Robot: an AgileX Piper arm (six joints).
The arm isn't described. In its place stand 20 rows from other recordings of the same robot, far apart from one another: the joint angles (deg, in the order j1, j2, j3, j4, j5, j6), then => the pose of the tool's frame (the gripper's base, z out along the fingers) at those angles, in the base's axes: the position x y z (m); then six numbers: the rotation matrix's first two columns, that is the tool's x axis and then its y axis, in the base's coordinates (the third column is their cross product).
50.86 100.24 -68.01 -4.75 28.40 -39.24 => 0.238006 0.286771 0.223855 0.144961 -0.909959 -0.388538 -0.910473 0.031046 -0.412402
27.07 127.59 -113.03 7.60 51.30 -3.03 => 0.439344 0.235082 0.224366 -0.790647 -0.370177 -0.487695 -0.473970 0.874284 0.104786
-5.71 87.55 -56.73 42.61 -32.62 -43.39 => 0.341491 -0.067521 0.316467 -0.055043 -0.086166 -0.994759 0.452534 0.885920 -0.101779
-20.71 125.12 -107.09 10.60 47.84 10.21 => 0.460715 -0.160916 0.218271 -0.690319 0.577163 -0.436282 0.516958 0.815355 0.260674
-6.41 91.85 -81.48 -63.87 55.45 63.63 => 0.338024 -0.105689 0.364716 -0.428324 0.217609 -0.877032 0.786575 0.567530 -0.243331
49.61 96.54 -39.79 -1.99 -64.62 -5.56 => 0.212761 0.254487 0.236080 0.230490 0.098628 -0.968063 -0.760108 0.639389 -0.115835
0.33 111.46 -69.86 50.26 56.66 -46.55 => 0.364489 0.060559 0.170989 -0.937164 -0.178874 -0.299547 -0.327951 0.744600 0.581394
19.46 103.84 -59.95 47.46 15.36 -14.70 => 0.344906 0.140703 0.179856 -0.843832 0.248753 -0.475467 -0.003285 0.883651 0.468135
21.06 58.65 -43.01 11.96 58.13 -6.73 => 0.152711 0.075965 0.276378 -0.863972 -0.339100 -0.372240 -0.419970 0.893116 0.161151
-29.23 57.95 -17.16 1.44 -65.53 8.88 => 0.154424 -0.088796 0.299144 0.510087 -0.096810 -0.854657 0.427371 0.890836 0.154161
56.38 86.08 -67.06 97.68 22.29 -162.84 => 0.165654 0.310921 0.352020 0.836363 -0.253329 -0.486128 -0.513889 -0.053628 -0.856179
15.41 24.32 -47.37 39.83 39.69 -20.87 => 0.040544 0.049787 0.405330 -0.203683 0.137793 -0.969292 -0.606767 0.759214 0.235432
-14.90 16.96 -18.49 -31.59 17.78 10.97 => 0.070236 -0.033751 0.278989 -0.273648 -0.266191 -0.924261 0.334759 0.874502 -0.350974
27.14 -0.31 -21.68 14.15 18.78 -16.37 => 0.015002 0.015738 0.307245 0.161933 0.025447 -0.986474 -0.516335 0.854086 -0.062727
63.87 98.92 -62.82 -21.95 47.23 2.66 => 0.167268 0.284286 0.200314 -0.234610 -0.956254 -0.174746 -0.907849 0.279801 -0.312285
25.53 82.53 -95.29 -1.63 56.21 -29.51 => 0.276082 0.129478 0.448872 -0.274131 -0.691841 -0.667988 -0.641194 0.649166 -0.409212
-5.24 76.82 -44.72 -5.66 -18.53 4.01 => 0.295379 -0.024225 0.298404 -0.151294 -0.009918 -0.988439 0.056856 0.998207 -0.018718
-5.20 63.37 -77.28 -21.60 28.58 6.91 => 0.224368 -0.036511 0.482401 -0.190539 -0.192583 -0.962604 0.227635 0.945174 -0.234154
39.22 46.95 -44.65 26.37 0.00 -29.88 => 0.136180 0.111145 0.393765 0.075089 -0.017741 -0.997019 -0.628882 0.775092 -0.061155
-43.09 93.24 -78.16 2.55 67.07 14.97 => 0.240246 -0.219633 0.291869 -0.498590 0.842707 -0.203110 0.845651 0.524350 0.099652
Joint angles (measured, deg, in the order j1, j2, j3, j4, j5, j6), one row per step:
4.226, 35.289, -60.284, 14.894, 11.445, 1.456
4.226, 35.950, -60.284, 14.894, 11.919, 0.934
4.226, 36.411, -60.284, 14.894, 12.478, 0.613
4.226, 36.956, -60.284, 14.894, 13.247, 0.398
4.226, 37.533, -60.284, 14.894, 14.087, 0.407
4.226, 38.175, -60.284, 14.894, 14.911, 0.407
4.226, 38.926, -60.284, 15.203, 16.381, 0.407
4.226, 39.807, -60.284, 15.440, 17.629, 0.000
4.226, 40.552, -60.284, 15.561, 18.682, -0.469
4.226, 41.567, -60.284, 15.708, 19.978, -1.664
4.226, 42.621, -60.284, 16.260, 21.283, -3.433
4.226, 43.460, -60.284, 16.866, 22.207, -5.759
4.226, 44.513, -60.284, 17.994, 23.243, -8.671
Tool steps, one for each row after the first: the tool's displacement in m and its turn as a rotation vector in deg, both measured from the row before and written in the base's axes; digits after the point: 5 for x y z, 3 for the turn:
0.00444, 0.00052, -0.00169, -0.634, 1.048, -0.058
0.00316, 0.00046, -0.00155, -0.447, 0.953, 0.030
0.00374, 0.00058, -0.00203, -0.394, 1.250, 0.114
0.00392, 0.00062, -0.00223, -0.195, 1.379, 0.193
0.00427, 0.00064, -0.00238, -0.203, 1.427, 0.188
0.00501, 0.00108, -0.00358, -0.056, 2.172, 0.480
0.00564, 0.00103, -0.00359, -0.482, 2.023, 0.333
0.00467, 0.00083, -0.00311, -0.599, 1.681, 0.245
0.00621, 0.00106, -0.00413, -1.350, 2.063, 0.264
0.00624, 0.00129, -0.00429, -1.546, 2.028, 0.447
0.00484, 0.00109, -0.00329, -1.955, 1.338, 0.420
0.00591, 0.00155, -0.00395, -2.074, 1.555, 0.723

